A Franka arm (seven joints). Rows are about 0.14 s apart.
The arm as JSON. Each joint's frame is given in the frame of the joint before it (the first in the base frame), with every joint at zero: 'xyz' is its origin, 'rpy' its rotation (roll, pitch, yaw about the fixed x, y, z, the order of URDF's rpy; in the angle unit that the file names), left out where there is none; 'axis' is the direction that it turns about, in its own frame. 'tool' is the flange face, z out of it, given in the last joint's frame.
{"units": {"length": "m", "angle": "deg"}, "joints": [
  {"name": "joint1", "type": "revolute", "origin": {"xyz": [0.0, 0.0, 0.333]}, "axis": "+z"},
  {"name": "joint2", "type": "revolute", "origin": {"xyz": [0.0, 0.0, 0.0], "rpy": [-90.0, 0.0, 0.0]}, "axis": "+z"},
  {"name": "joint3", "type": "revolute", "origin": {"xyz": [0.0, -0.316, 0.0], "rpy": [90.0, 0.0, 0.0]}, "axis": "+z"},
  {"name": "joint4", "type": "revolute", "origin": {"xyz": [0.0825, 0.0, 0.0], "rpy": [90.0, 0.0, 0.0]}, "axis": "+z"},
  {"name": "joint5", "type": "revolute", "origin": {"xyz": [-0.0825, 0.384, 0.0], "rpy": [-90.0, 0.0, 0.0]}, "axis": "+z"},
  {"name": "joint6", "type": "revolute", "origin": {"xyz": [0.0, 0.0, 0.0], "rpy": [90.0, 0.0, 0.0]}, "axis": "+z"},
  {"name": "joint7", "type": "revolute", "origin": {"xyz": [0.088, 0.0, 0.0], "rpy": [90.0, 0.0, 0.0]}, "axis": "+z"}
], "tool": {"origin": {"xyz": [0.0, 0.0, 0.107]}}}
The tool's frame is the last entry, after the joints.
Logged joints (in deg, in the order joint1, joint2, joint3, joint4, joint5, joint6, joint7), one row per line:
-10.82 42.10 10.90 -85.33 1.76 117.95 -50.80
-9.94 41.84 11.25 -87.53 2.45 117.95 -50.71
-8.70 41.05 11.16 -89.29 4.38 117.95 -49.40
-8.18 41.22 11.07 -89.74 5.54 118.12 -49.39
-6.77 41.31 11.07 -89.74 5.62 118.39 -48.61
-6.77 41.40 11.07 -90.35 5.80 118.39 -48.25
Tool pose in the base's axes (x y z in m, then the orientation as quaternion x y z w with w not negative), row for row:
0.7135 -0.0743 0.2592 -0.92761 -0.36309 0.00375 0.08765
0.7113 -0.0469 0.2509 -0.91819 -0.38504 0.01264 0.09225
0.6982 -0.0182 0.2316 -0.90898 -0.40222 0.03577 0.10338
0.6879 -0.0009 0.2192 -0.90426 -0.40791 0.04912 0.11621
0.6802 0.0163 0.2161 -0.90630 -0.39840 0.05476 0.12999
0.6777 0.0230 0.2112 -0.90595 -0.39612 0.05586 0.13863
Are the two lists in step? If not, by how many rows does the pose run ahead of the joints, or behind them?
The pose runs 2 rows behind the joints: the pose in row i belongs to the joints in row i - 2.
